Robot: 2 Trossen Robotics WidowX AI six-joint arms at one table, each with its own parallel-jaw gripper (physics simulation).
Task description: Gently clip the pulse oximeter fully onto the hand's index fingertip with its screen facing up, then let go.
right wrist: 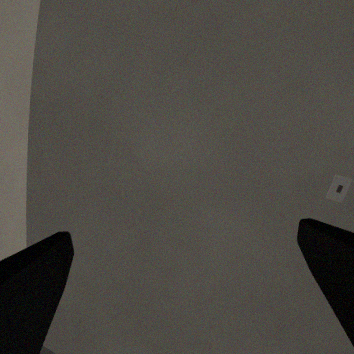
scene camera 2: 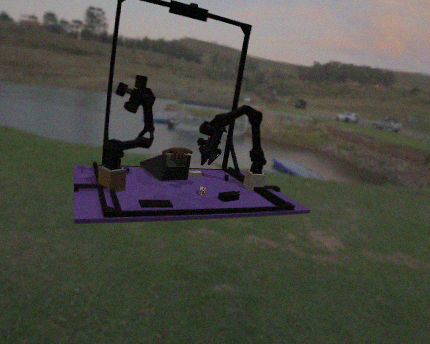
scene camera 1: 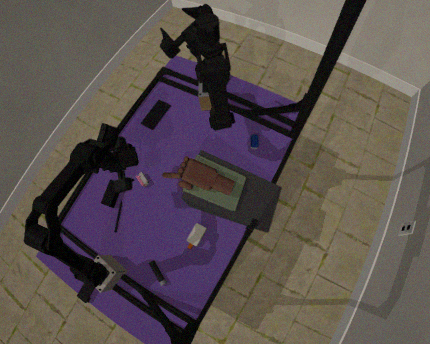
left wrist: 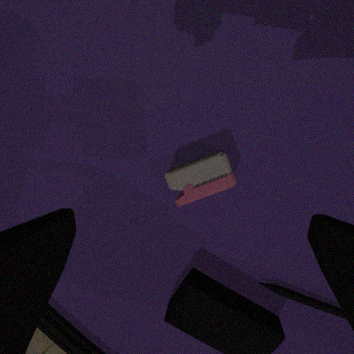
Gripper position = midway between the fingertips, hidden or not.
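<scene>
A thin black rod (left wrist: pixel 275 288) rests on the table, and the scene also has a pulse oximeter (left wrist: pixel 205 175). In the right wrist view the rod is out of frame, and the oximeter is out of frame in the right wrist view too. The left gripper (scene camera 1: pixel 131 168) is visible, and the left wrist view shows that gripper as well (left wrist: pixel 194 223). The right gripper (scene camera 1: pixel 171 18), which also appears in its own wrist view (right wrist: pixel 186 236), is open and holds nothing.
</scene>
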